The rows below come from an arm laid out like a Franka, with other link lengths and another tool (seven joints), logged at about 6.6 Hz.
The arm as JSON. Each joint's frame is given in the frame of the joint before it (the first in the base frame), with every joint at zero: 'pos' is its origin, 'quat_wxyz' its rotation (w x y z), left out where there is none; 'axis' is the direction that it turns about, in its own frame. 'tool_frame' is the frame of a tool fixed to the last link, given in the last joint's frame.
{
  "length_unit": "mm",
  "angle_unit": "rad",
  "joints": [
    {
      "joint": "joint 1",
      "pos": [
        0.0,
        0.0,
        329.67
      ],
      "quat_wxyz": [
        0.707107,
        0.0,
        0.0,
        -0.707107
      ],
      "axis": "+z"
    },
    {
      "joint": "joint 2",
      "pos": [
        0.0,
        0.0,
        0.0
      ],
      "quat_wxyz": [
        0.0,
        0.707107,
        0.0,
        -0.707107
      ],
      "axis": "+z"
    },
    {
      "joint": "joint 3",
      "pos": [
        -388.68,
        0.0,
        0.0
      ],
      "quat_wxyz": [
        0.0,
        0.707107,
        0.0,
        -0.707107
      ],
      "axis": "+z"
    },
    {
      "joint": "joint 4",
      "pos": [
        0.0,
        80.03,
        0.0
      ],
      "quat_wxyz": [
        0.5,
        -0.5,
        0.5,
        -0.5
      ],
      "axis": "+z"
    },
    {
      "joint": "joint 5",
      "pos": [
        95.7,
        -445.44,
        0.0
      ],
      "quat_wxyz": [
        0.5,
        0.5,
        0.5,
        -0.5
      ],
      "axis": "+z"
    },
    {
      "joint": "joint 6",
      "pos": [
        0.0,
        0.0,
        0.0
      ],
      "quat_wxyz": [
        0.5,
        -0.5,
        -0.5,
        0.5
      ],
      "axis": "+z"
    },
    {
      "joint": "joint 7",
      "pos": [
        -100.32,
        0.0,
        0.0
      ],
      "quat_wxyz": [
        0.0,
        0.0,
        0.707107,
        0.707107
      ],
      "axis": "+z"
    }
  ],
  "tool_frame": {
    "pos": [
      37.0,
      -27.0,
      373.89
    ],
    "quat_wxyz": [
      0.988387,
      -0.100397,
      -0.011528,
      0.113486
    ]
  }
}
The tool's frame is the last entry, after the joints.
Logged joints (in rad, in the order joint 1, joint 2, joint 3, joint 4, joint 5, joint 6, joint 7), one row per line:
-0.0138, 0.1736, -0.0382, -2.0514, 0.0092, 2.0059, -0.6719
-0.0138, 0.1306, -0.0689, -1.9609, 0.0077, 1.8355, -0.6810
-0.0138, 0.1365, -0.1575, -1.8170, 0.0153, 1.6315, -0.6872
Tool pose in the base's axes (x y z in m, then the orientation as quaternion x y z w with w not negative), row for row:
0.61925, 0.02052, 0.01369, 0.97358, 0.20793, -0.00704, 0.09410
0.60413, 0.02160, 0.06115, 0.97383, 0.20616, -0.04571, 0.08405
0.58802, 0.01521, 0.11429, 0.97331, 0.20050, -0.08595, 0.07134
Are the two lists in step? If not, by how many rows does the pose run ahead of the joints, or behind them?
The pose runs 2 rows behind the joints: the pose in row i belongs to the joints in row i - 2.
